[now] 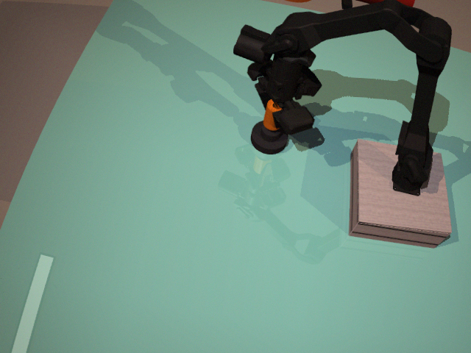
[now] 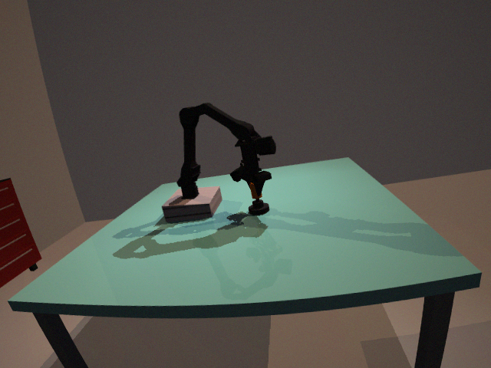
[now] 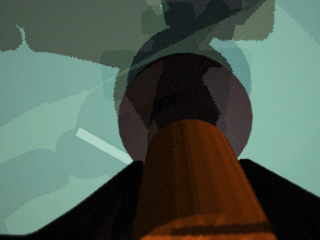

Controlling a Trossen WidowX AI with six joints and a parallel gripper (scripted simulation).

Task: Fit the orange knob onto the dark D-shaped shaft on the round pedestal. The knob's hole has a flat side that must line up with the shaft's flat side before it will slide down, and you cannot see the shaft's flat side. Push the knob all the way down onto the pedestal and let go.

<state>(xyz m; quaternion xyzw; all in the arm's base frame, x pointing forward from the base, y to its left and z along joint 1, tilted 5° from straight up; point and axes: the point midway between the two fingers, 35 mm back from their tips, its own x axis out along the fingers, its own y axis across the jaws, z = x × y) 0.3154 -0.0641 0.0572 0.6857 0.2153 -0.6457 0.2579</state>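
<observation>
Now: gripper tip 2 cm below the orange knob. From my gripper tip the other things lie so: dark round pedestal 4 cm below.
</observation>
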